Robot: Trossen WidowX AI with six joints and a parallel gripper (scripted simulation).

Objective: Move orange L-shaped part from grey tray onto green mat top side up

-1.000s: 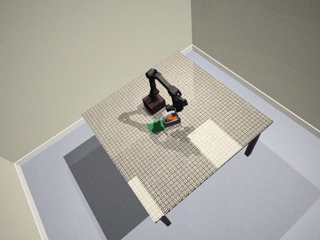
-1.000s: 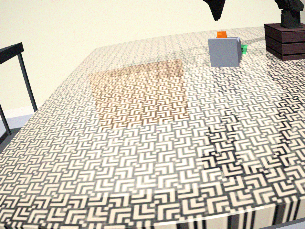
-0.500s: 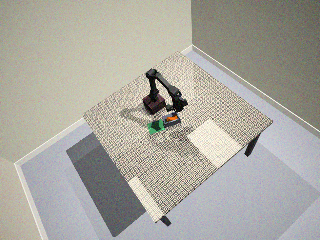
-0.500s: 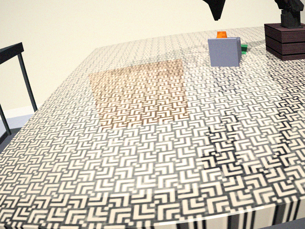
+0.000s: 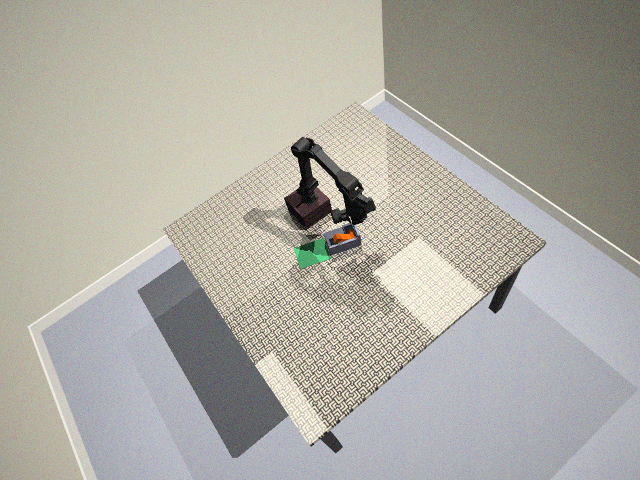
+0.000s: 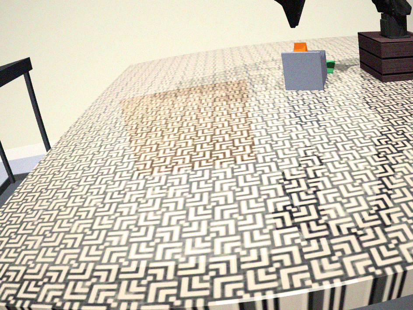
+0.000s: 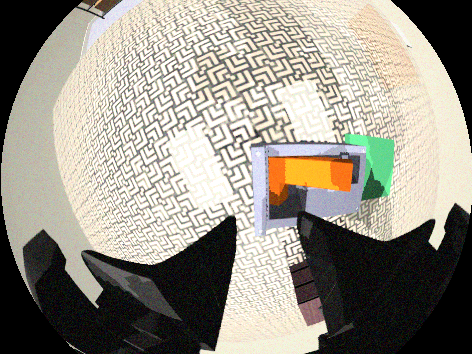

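My gripper tip is 110 mm above the orange L-shaped part, 40 mm to the left of it and 30 mm past it. Also, from my gripper tip: green mat: 200 mm to the right, 160 mm below, 110 mm behind.
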